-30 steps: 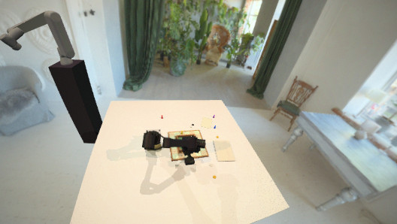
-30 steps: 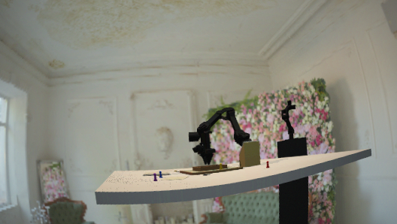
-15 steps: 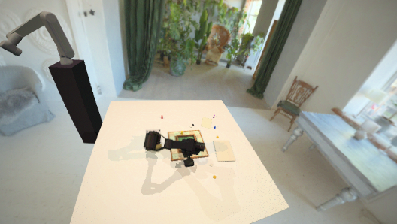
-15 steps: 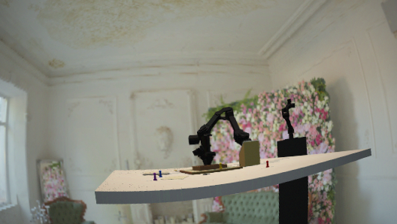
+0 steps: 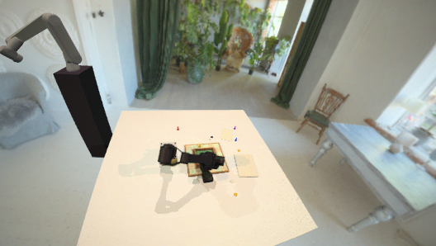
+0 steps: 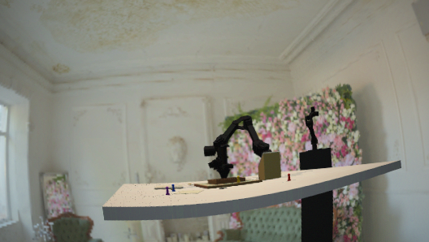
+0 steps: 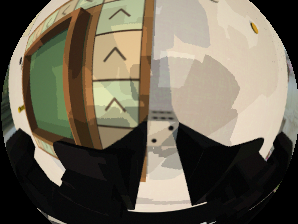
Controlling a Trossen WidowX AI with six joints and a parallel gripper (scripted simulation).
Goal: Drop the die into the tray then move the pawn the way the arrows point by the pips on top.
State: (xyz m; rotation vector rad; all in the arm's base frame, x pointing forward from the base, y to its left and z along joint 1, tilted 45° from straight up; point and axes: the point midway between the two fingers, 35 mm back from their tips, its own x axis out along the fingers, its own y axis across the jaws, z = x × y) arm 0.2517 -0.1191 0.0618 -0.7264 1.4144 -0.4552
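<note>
The yellow pawn is 270 mm to the left of my gripper tip, 20 mm behind it and 20 mm above it. The rest, counted from my gripper tip: green dice tray (160 mm to the left, 20 mm ahead, 10 mm below); then white die (right at my gripper tip); then blue pawn (360 mm to the left, 310 mm ahead).
</note>
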